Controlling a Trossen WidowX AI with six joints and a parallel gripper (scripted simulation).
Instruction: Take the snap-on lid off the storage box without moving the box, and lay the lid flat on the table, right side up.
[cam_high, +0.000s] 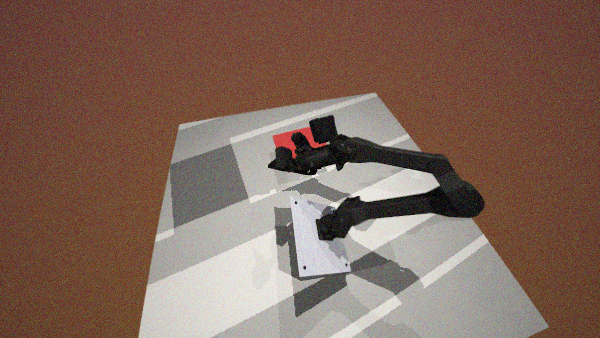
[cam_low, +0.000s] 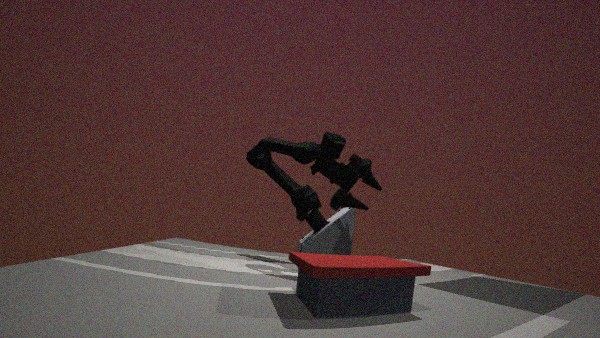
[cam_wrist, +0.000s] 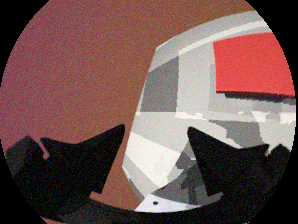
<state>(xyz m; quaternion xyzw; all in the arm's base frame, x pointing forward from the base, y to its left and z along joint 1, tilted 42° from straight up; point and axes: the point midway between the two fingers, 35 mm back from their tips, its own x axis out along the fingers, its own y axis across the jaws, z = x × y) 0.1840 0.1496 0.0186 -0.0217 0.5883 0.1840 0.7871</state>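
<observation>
Right now the lid is 23 cm ahead of my gripper tip, 16 cm below it and 11 cm to the right of it. Round my gripper tip: storage box 23 cm ahead, 20 cm below, 11 cm to the right.
</observation>
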